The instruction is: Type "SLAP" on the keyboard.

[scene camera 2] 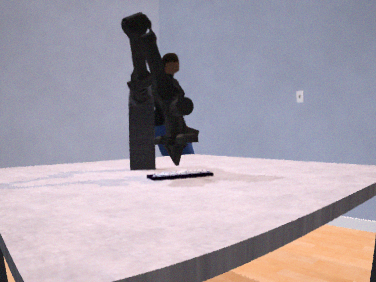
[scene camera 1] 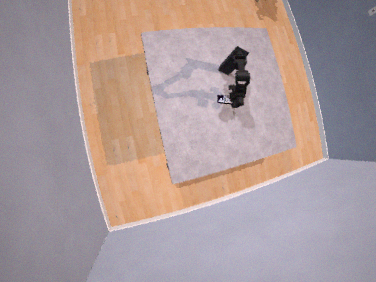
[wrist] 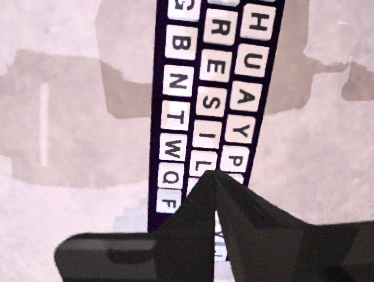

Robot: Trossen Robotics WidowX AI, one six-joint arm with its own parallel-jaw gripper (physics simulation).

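Seen in the pictures: gripper, between the fingertips: (scene camera 2: 177, 165) (scene camera 1: 229, 99) (wrist: 212, 177); arm's base, origin of its link: (scene camera 2: 140, 95) (scene camera 1: 239, 54).
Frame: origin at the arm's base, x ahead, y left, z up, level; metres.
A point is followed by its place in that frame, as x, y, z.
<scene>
The keyboard (scene camera 1: 220, 99) {0.225, -0.166, -0.284} (scene camera 2: 180, 176) {0.286, -0.120, -0.288} (wrist: 199, 82) {0.272, -0.055, -0.285} is a dark slab with white letter keys in three columns in the wrist view. There the S key (wrist: 210, 102) {0.273, -0.067, -0.279} and L key (wrist: 202, 163) {0.254, -0.101, -0.279} are in the middle column. The A key (wrist: 245, 97) {0.294, -0.073, -0.279} and P key (wrist: 234, 160) {0.274, -0.108, -0.279} are in the right column. My gripper (scene camera 2: 176, 164) {0.258, -0.100, -0.257} (wrist: 212, 177) {0.258, -0.100, -0.257} is shut and empty, pointing down. Its tip is a little above the keyboard in scene camera 2. In the wrist view the tip overlaps the lower right corner of L, below and left of P; the fingers hide several keys beyond it.
The keyboard lies on the grey table (scene camera 1: 200, 145) {0.489, -0.501, -0.296} (scene camera 2: 150, 225) {0.565, -0.571, -0.296}. The arm's dark base column (scene camera 2: 142, 135) {0.021, -0.014, -0.159} stands behind the keyboard, to its left. A person (scene camera 2: 171, 65) is partly hidden behind the arm. Arm shadows fall across the table.
</scene>
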